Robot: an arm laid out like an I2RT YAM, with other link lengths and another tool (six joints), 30 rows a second.
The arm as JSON. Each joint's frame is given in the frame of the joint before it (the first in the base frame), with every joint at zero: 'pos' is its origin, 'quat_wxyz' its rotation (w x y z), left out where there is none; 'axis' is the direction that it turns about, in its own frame. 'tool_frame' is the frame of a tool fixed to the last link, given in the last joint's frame.
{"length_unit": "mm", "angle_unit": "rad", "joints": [
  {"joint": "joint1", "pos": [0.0, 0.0, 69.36], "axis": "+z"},
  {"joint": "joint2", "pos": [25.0, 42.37, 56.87], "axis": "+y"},
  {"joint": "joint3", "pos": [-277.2, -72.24, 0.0], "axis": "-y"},
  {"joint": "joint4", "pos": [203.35, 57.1, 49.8], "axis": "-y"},
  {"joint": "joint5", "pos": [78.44, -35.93, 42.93], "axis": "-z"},
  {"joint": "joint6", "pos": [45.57, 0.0, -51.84], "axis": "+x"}
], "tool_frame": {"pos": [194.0, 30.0, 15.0], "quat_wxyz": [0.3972, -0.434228, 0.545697, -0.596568]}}
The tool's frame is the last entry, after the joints.
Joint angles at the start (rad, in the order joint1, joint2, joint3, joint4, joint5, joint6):
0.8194, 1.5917, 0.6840, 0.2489, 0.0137, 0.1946
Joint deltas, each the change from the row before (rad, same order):
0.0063, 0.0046, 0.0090, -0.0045, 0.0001, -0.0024
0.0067, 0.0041, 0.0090, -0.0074, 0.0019, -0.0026
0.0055, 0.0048, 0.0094, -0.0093, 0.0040, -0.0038
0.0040, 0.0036, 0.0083, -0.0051, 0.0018, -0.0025
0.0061, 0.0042, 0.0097, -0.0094, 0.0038, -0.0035
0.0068, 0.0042, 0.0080, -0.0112, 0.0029, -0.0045
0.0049, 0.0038, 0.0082, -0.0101, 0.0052, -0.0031
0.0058, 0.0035, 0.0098, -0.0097, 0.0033, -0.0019
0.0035, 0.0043, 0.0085, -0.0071, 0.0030, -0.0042
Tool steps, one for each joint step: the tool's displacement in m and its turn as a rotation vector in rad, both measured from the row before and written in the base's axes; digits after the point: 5 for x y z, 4 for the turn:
-0.00096, 0.00321, 0.00062, -0.0014, -0.0013, 0.0077
-0.00115, 0.00268, 0.00005, -0.0040, -0.0007, 0.0068
-0.00056, 0.00182, -0.00063, -0.0072, -0.0008, 0.0047
-0.00011, 0.00206, 0.00057, -0.0024, -0.0020, 0.0041
-0.00077, 0.00209, -0.00025, -0.0064, -0.0012, 0.0053
-0.00182, 0.00176, -0.00144, -0.0092, 0.0010, 0.0073
-0.00050, 0.00107, -0.00089, -0.0081, -0.0005, 0.0028
-0.00078, 0.00205, 0.00007, -0.0049, -0.0004, 0.0044
-0.00005, 0.00146, -0.00021, -0.0057, -0.0019, 0.0038

